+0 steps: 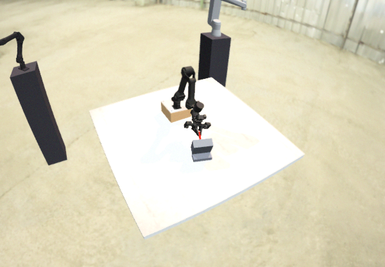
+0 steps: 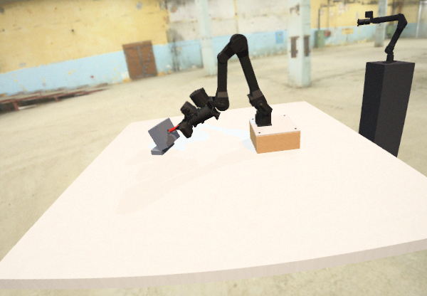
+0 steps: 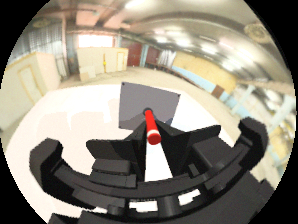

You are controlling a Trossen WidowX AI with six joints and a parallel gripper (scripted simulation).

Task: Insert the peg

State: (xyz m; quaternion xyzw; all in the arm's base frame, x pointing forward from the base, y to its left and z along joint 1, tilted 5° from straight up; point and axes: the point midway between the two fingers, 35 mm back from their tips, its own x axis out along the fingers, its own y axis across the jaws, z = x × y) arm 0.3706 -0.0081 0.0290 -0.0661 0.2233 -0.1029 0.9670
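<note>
Now: gripper tip 7 cm short of the grey sloped panel, 2 cm to the left of it and 3 cm above it. Round my gripper tip: thin red peg 1 cm behind, 1 cm above.
</note>
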